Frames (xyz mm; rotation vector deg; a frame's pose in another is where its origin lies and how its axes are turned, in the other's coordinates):
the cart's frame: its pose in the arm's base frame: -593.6 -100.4 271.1 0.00 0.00 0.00
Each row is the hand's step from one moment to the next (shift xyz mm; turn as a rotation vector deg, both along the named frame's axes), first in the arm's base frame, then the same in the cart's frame.
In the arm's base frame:
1: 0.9 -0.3 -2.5 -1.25 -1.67 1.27
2: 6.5 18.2 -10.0 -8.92 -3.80 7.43
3: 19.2 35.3 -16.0 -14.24 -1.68 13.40
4: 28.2 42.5 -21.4 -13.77 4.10 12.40
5: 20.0 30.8 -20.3 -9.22 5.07 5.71
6: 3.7 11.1 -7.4 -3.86 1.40 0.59
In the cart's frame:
1: 0.9 -0.3 -2.5 -1.25 -1.67 1.27
2: 6.5 18.2 -10.0 -8.92 -3.80 7.43
3: 19.2 35.3 -16.0 -14.24 -1.68 13.40
4: 28.2 42.5 -21.4 -13.77 4.10 12.40
5: 20.0 30.8 -20.3 -9.22 5.07 5.71
6: 3.7 11.1 -7.4 -3.86 1.40 0.59

